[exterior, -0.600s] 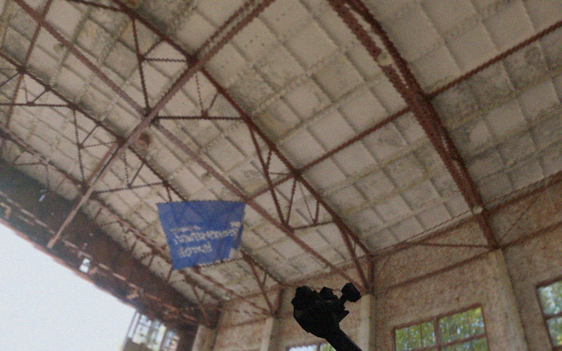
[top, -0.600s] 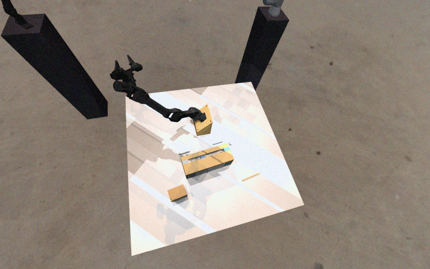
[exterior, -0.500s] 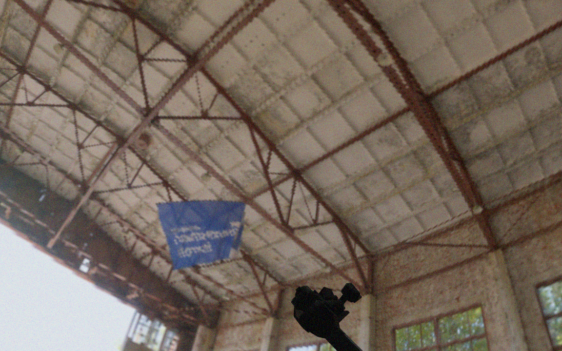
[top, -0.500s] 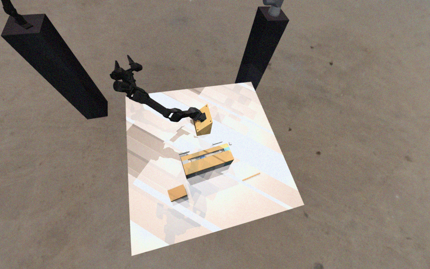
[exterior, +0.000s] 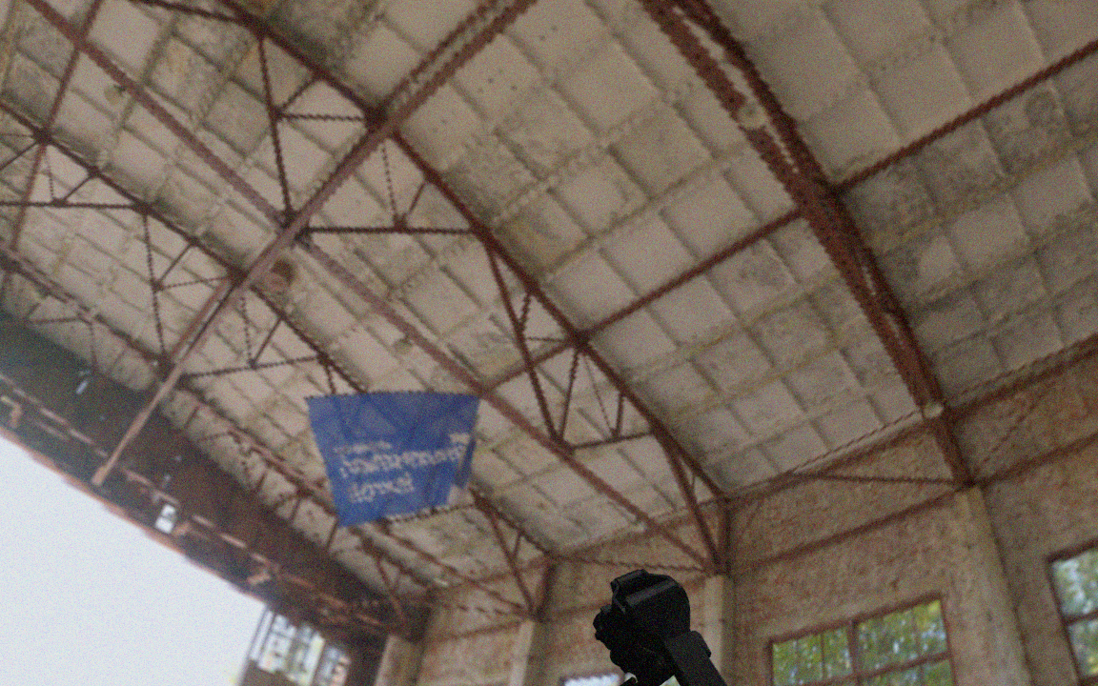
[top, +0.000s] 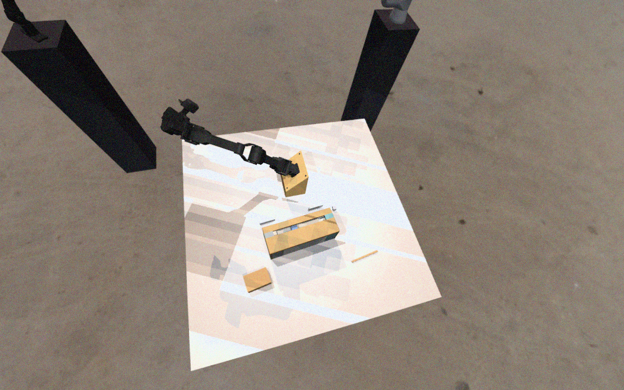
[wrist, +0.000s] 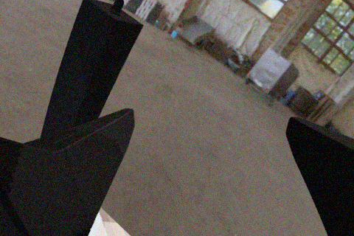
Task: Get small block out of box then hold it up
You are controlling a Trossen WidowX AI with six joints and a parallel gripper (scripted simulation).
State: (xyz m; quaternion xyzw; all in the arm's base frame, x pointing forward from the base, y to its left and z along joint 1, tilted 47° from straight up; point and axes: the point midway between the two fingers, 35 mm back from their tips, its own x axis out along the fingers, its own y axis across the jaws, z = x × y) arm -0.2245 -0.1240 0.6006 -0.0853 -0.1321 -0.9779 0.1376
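The wooden box is 57 cm ahead of my gripper tip, 49 cm to the left of it and 40 cm below it. From my gripper tip the other things lie so: blue block: 59 cm ahead, 46 cm to the left, 38 cm below; flat tan tile: 79 cm ahead, 44 cm below, 22 cm to the left; thin stick: 82 cm to the left, 81 cm ahead, 46 cm below.
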